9 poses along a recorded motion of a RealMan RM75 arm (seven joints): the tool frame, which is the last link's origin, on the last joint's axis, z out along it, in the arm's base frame.
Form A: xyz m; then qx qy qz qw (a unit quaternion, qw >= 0).
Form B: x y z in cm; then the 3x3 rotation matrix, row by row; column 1 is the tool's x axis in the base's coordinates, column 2 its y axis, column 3 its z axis. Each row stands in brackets. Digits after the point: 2 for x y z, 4 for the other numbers.
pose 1, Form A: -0.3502 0.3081 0.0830 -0.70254 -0.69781 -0.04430 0.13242
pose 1, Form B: [-35.02 30.81 8.30], [[0.0222 0.9922 -0.1226], [0.9687 0.0089 0.2479], [0.2471 -0.1242 -0.9610]]
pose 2, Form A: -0.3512 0.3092 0.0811 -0.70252 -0.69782 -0.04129 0.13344
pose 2, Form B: [-35.12 30.92 8.11], [[0.0227 0.9915 -0.1282], [0.9694 0.0095 0.2451], [0.2442 -0.1299 -0.9610]]
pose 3, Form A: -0.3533 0.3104 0.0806 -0.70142 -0.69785 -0.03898 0.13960
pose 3, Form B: [-35.33 31.04 8.06], [[0.0230 0.9899 -0.1402], [0.9681 0.0130 0.2502], [0.2495 -0.1414 -0.9580]]
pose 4, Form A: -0.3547 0.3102 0.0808 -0.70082 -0.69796 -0.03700 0.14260
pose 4, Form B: [-35.47 31.02 8.08], [[0.0230 0.9888 -0.1472], [0.9677 0.0150 0.2515], [0.2509 -0.1482 -0.9566]]
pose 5, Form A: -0.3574 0.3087 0.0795 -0.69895 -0.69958 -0.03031 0.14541
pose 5, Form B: [-35.74 30.87 7.95], [[0.0193 0.9868 -0.1611], [0.9691 0.0211 0.2457], [0.2458 -0.1609 -0.9559]]
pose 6, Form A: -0.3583 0.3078 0.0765 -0.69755 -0.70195 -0.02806 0.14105
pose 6, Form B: [-35.83 30.78 7.65], [[0.0130 0.9872 -0.1589], [0.9714 0.0253 0.2362], [0.2372 -0.1574 -0.9586]]
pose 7, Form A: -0.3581 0.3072 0.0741 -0.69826 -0.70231 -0.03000 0.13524
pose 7, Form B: [-35.81 30.72 7.41], [[0.0117 0.9889 -0.1481], [0.9727 0.0231 0.2310], [0.2319 -0.1467 -0.9616]]
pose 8, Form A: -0.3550 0.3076 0.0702 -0.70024 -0.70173 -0.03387 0.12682
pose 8, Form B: [-35.50 30.76 7.02], [[0.0128 0.9914 -0.1306], [0.9742 0.0170 0.2251], [0.2254 -0.1301 -0.9655]]
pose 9, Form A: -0.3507 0.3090 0.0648 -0.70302 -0.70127 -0.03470 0.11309
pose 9, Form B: [-35.07 30.90 6.48], [[0.0140 0.9939 -0.1098], [0.9782 0.0091 0.2077], [0.2074 -0.1103 -0.9720]]
